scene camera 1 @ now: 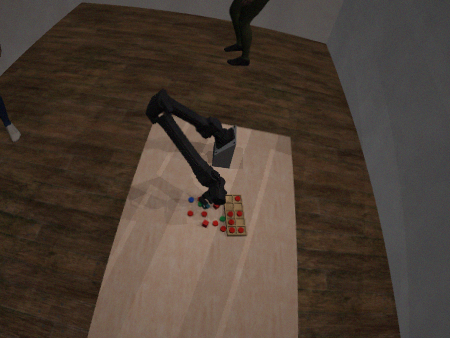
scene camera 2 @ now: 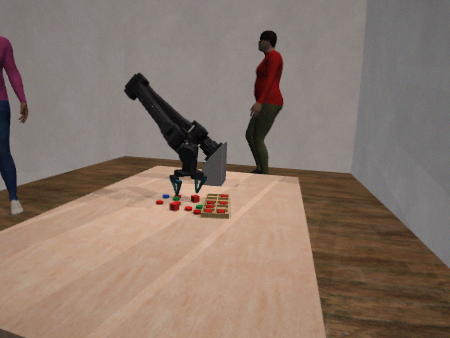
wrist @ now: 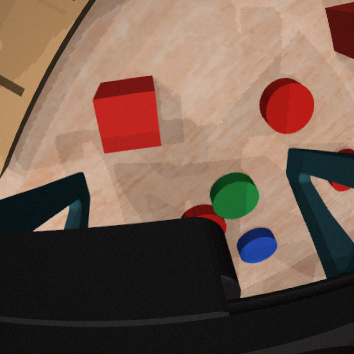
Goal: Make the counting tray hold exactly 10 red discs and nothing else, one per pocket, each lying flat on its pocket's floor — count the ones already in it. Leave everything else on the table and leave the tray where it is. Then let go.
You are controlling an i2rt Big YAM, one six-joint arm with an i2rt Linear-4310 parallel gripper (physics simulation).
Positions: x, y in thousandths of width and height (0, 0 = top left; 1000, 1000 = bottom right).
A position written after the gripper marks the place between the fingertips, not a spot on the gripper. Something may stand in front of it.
Note:
The gripper (wrist: 532, 487) is open, holding nothing. Also in view: a blue disc (wrist: 725, 691). Also in view: a wooden counting tray (wrist: 112, 112).

